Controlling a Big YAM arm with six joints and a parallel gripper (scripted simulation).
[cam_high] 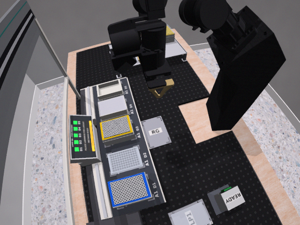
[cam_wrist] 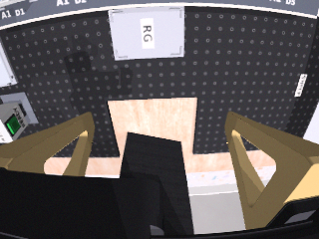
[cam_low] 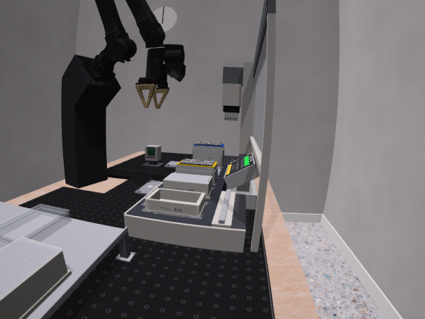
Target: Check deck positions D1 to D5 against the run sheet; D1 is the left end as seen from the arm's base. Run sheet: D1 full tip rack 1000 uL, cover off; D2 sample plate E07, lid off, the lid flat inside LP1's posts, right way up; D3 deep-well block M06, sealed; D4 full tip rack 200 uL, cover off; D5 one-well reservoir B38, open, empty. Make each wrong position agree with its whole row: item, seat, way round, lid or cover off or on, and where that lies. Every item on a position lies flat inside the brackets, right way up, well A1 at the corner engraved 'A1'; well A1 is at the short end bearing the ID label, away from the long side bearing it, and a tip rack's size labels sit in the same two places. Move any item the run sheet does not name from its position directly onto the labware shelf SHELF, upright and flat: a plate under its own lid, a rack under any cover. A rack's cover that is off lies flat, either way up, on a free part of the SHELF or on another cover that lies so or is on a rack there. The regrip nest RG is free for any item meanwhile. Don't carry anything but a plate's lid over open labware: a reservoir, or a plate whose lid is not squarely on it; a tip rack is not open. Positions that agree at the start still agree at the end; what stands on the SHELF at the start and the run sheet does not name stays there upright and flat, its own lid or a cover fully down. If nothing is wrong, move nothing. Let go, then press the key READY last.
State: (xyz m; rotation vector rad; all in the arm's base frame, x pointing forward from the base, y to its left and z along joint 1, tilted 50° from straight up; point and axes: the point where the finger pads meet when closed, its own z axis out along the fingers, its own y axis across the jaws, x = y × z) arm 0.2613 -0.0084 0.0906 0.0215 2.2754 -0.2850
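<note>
The yellow-rimmed tip rack is 20 cm below my hand, 16 cm ahead of it and 2 cm to the right of it. From my hand the other things lie so: blue-rimmed tip rack 23 cm to the left, 19 cm ahead, 18 cm below; regrip nest 30 cm below, 2 cm to the left, 1 cm ahead; clear well plate 24 cm below, 18 cm ahead, 11 cm to the left.
</note>
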